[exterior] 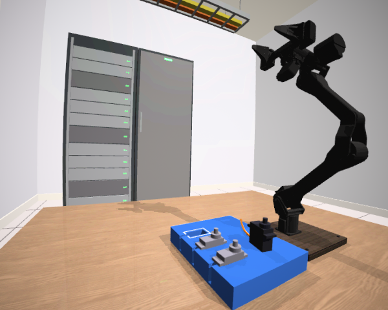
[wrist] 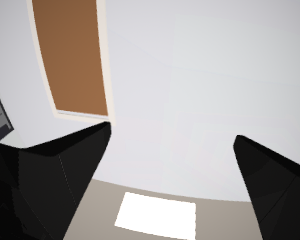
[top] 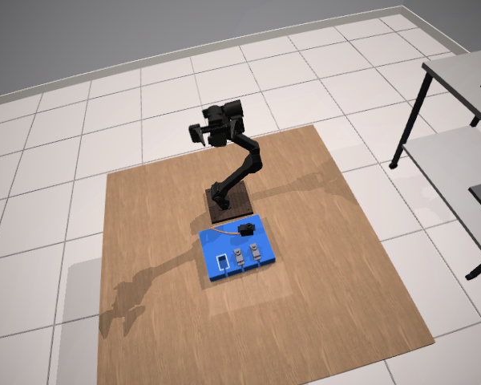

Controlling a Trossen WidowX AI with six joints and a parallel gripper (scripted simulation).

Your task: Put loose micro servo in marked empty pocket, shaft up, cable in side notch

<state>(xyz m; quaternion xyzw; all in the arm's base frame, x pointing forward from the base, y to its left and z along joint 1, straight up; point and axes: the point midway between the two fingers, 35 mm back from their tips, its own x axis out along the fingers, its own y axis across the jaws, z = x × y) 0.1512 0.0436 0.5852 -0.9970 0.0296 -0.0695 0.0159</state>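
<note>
Now: gripper tip 30 mm short of the deck, 30 mm to the left of it and 590 mm above it.
</note>
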